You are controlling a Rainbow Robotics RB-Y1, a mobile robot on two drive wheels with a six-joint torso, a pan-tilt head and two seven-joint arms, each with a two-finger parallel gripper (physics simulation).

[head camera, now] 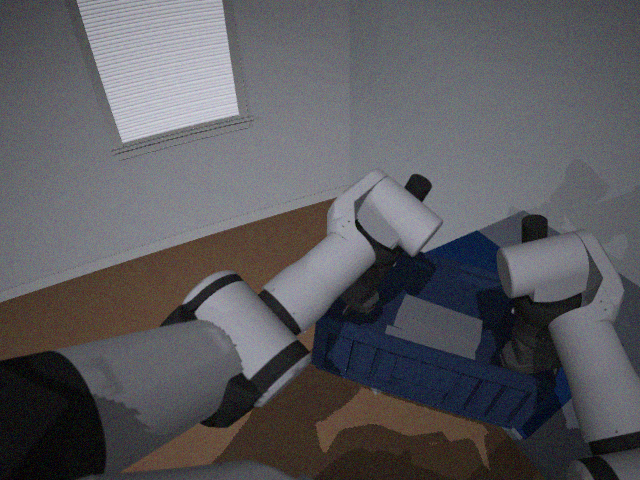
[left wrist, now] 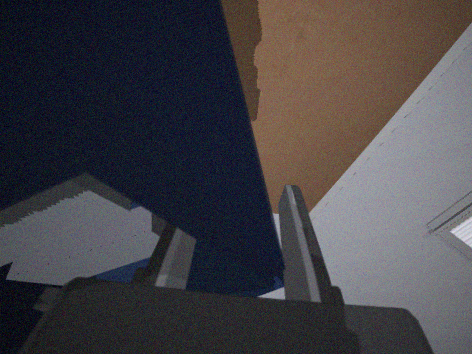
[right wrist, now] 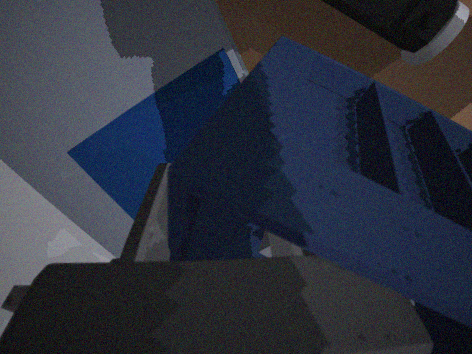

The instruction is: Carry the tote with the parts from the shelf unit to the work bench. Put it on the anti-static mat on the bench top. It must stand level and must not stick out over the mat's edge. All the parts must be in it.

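Places are measured from the robot's base along level axes (x ahead, y left, z up), in metres.
Where they show: left gripper, fingertip midpoint: [head camera: 336,302].
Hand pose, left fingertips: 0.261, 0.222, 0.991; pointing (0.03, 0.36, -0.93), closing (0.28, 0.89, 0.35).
After its pixels a point has its place, as x, y, z.
I hold a dark blue tote [head camera: 429,335] {0.329, 0.032, 0.893} between both arms, above the brown floor. A flat grey part [head camera: 436,325] {0.337, 0.024, 0.922} lies inside it. My left gripper [head camera: 364,299] is shut on the tote's left end wall; in the left wrist view its fingers [left wrist: 236,244] straddle the dark blue wall [left wrist: 133,133], with the grey part [left wrist: 72,236] {0.328, 0.008, 0.894} inside. My right gripper [head camera: 522,346] is shut on the right end wall; in the right wrist view its fingers [right wrist: 206,236] clamp the wall [right wrist: 228,171] {0.200, -0.167, 1.024}. A brighter blue mat [head camera: 465,250] {0.815, -0.017, 0.766} on a grey bench top [head camera: 509,230] {1.008, -0.170, 0.763} shows behind the tote and in the right wrist view [right wrist: 121,152].
A grey wall with a white blind [head camera: 162,64] {1.232, 1.732, 1.259} fills the left and back. The brown floor [head camera: 154,278] {0.694, 1.771, 0.001} runs below it. The bench's grey top [right wrist: 57,95] {0.436, -0.517, 0.763} lies at the right, beyond the tote. My own body's shadow falls on the floor below.
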